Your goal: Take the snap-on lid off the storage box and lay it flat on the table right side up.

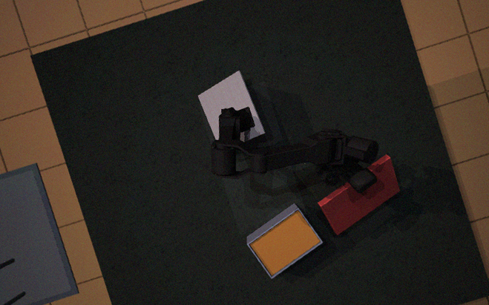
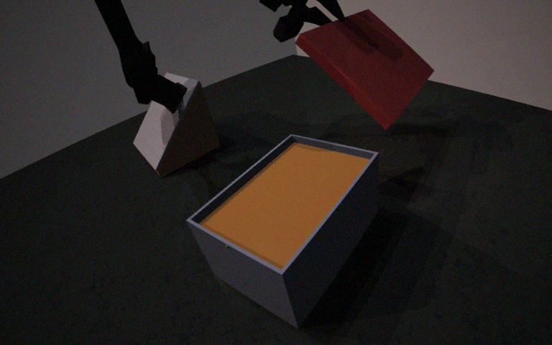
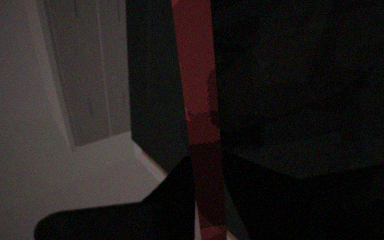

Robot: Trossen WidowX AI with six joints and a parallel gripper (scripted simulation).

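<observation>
My gripper tip is now 6 cm short of the red lid, 5 cm above it and 2 cm to the right of it. Round my gripper tip: grey storage box: 25 cm to the right, 18 cm below, 14 cm ahead.
</observation>
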